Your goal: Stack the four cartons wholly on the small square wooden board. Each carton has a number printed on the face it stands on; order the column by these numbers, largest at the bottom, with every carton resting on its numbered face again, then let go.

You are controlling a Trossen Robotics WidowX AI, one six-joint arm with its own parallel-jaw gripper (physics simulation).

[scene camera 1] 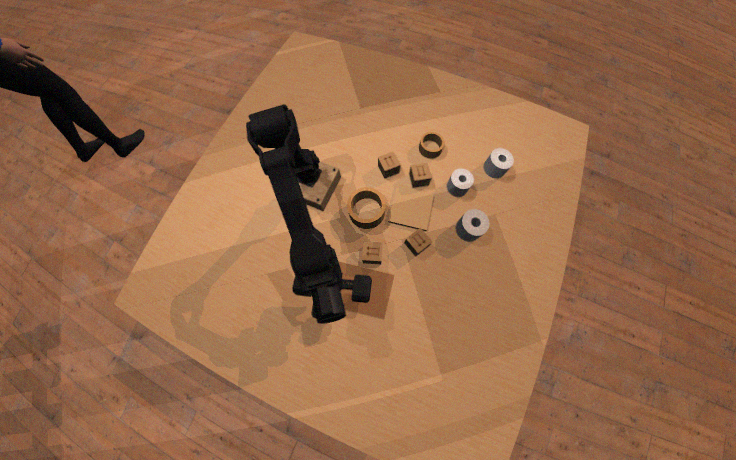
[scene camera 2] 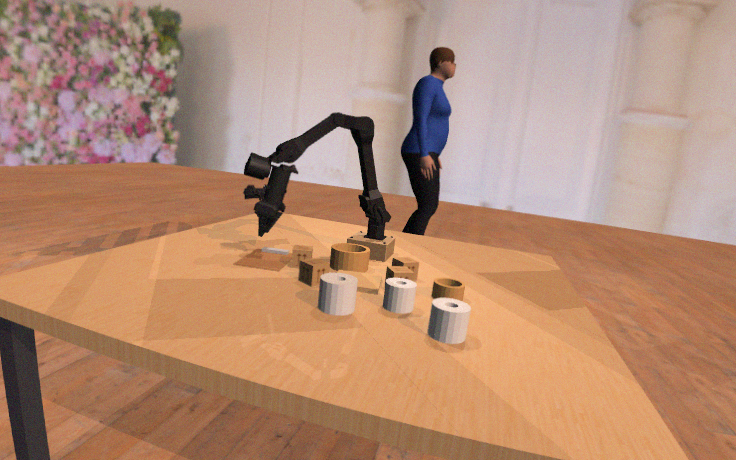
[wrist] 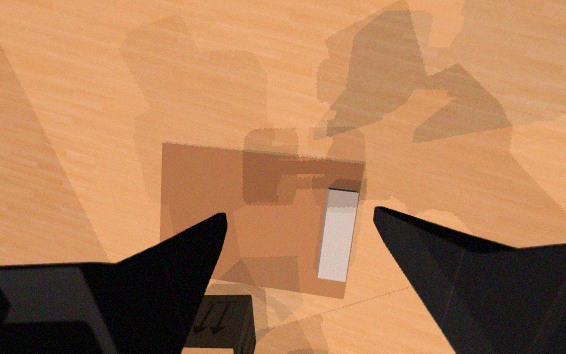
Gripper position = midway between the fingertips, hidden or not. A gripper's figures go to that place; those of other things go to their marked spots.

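Gripper: my gripper (scene camera 1: 338,294), 0.75 m from the lens. Thin strip (scene camera 1: 381,285) at 0.80 m from the lens; small square wooden board (scene camera 1: 410,208) at 0.85 m from the lens.
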